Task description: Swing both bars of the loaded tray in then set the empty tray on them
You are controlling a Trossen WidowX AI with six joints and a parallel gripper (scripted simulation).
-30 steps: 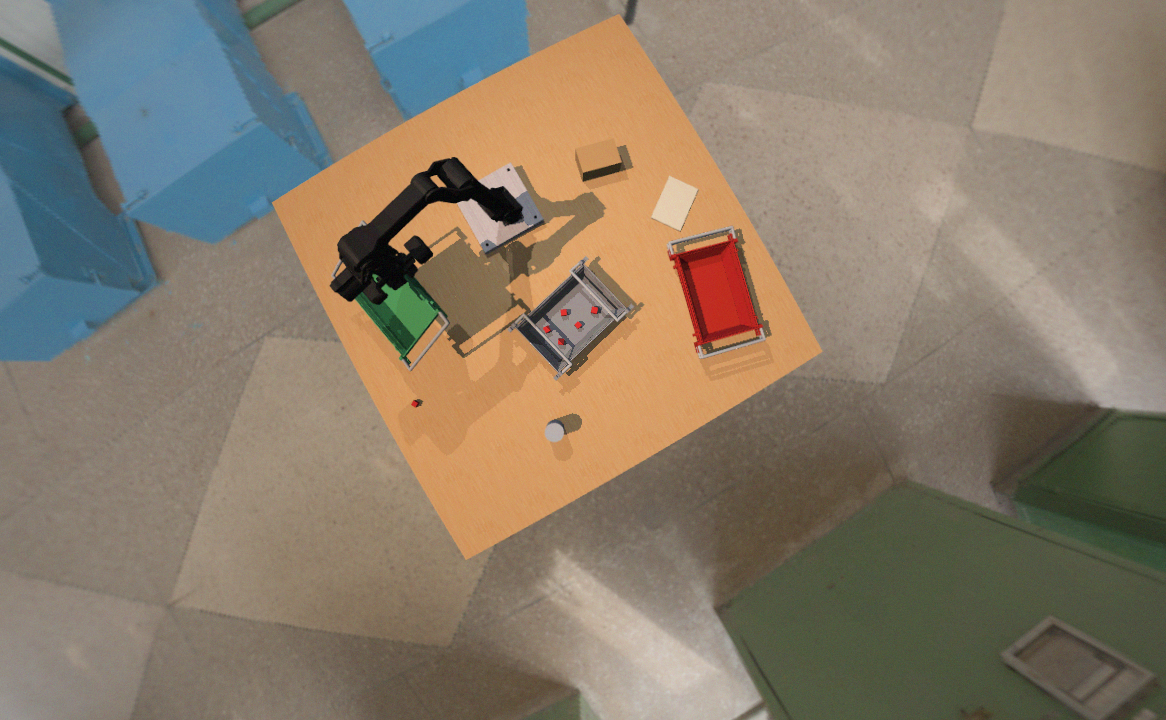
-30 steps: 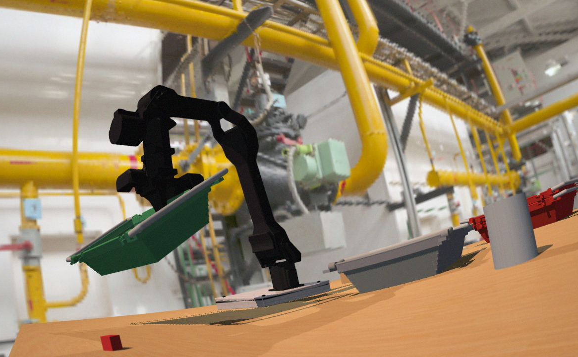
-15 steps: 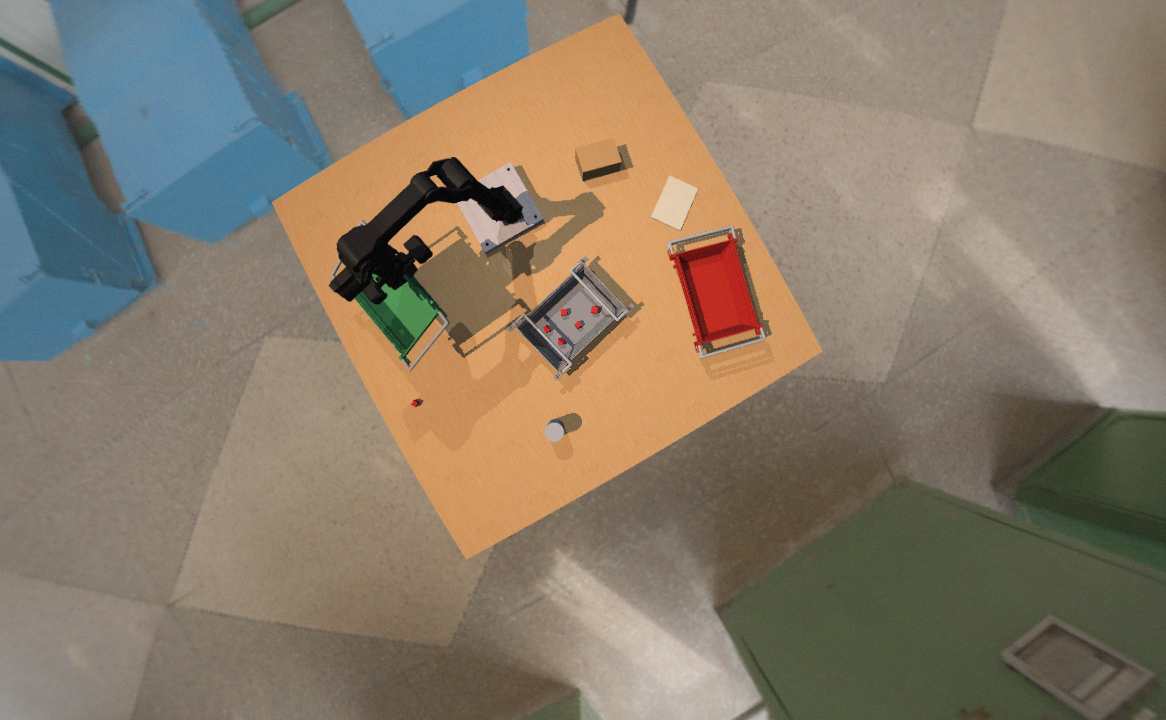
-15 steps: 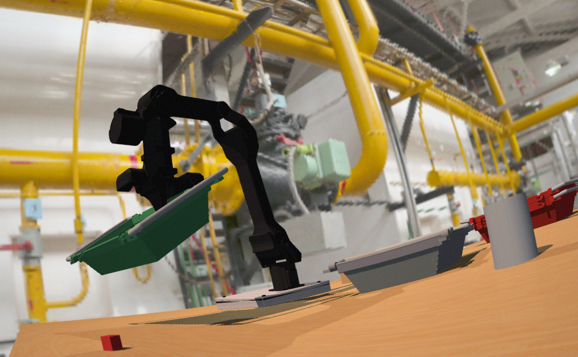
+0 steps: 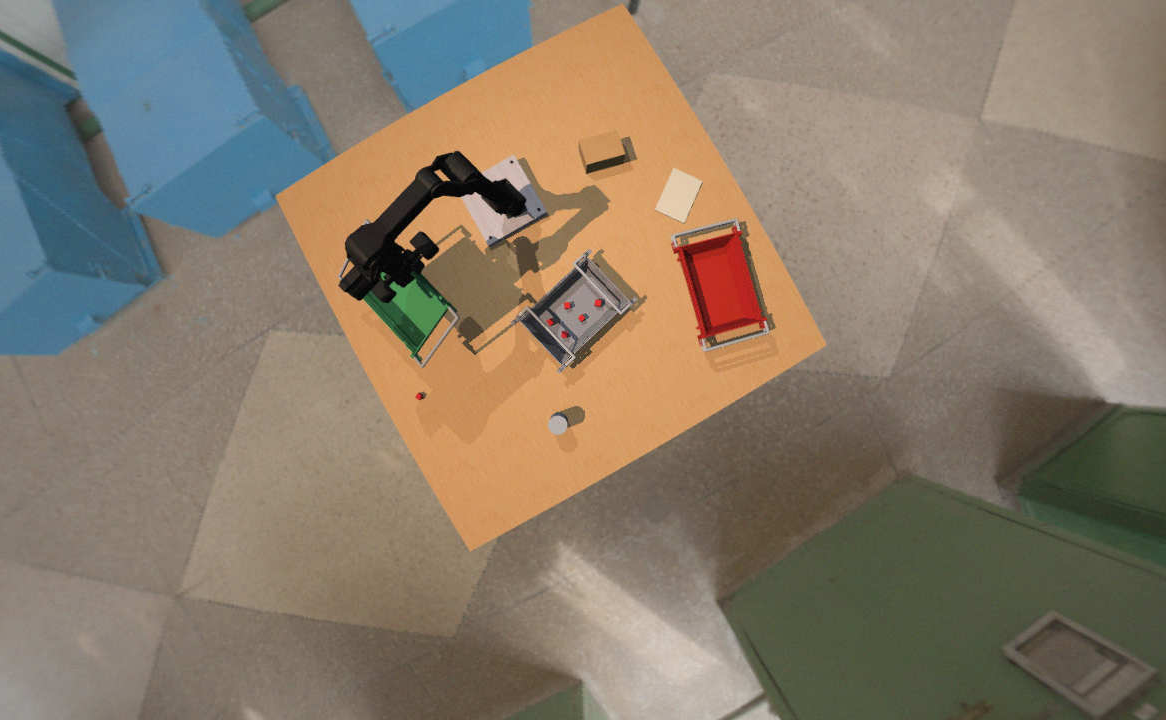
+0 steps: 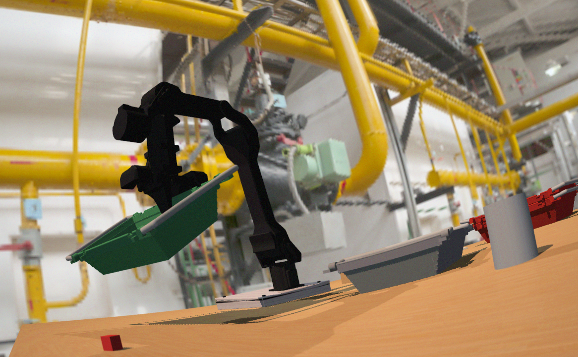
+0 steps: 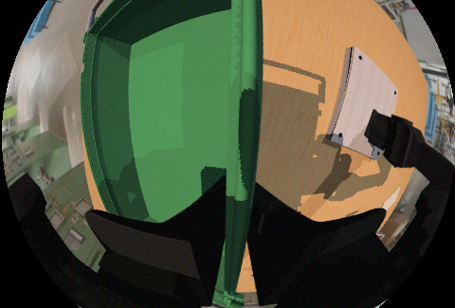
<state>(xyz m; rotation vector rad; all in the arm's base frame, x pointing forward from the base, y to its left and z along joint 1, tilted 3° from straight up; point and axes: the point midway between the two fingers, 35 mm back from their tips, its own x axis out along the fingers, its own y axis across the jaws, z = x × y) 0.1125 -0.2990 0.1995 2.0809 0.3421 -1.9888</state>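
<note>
The green tray lies 30 mm ahead of my gripper tip, 80 mm to the right of it and 10 mm below it. Round my gripper tip: cardboard box: 160 mm behind, 610 mm to the left, 150 mm below; red block: 280 mm ahead, 200 mm to the right, 170 mm below; grey cylinder: 520 mm ahead, 150 mm to the left, 140 mm below.
</note>
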